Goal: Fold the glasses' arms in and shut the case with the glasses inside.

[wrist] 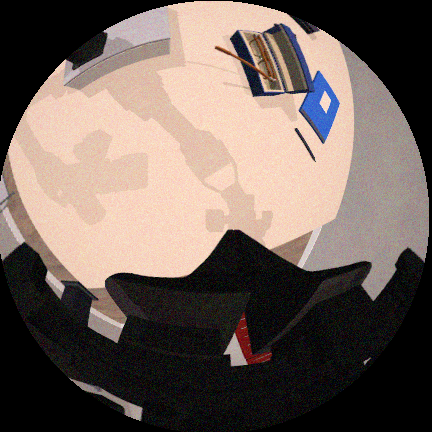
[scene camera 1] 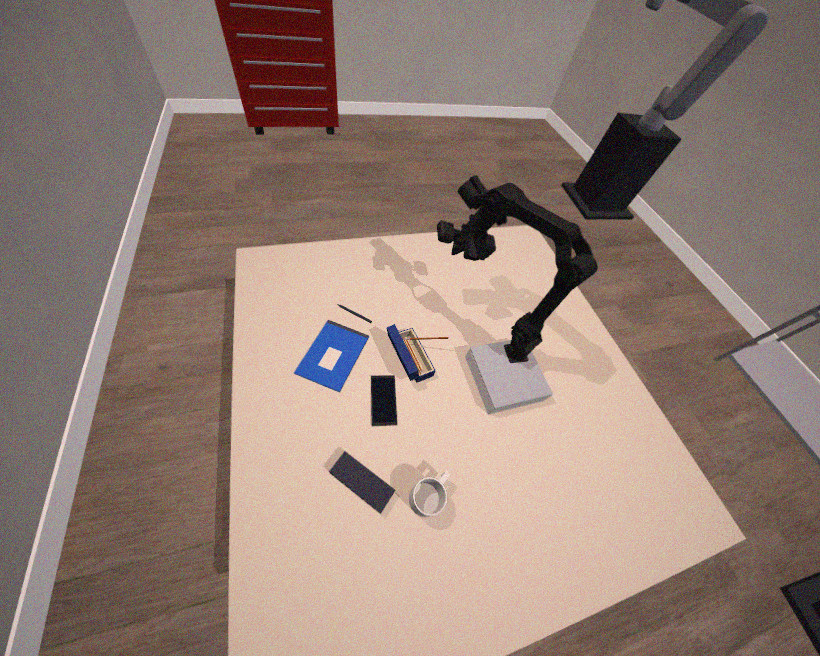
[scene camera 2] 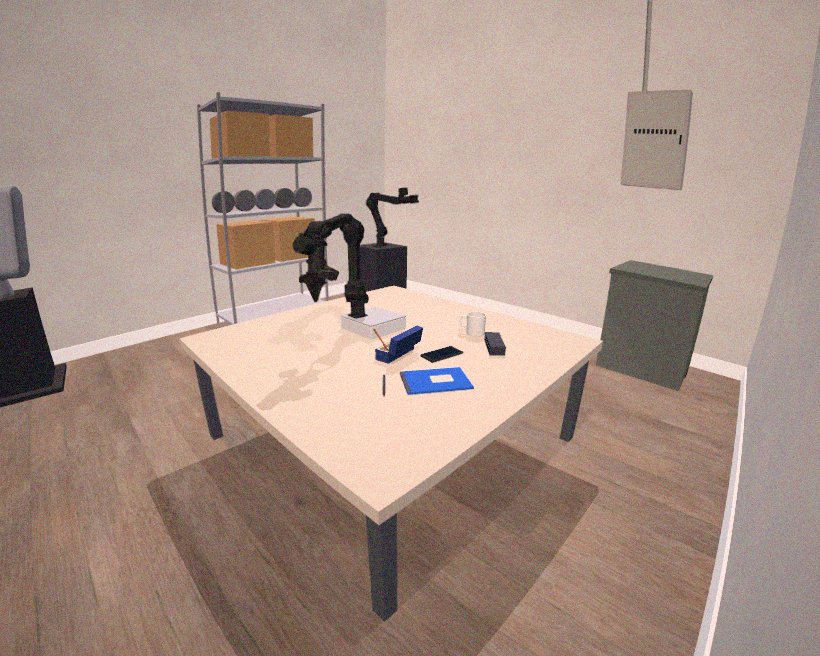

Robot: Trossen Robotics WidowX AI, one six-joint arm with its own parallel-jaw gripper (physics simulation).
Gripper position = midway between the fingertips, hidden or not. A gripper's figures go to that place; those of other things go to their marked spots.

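A white mug (scene camera 1: 428,497) is 90 cm from the lens. With a black phone (scene camera 1: 383,394), it is 94 cm from the lens, and my gripper (scene camera 1: 452,254) is 102 cm from the lens.
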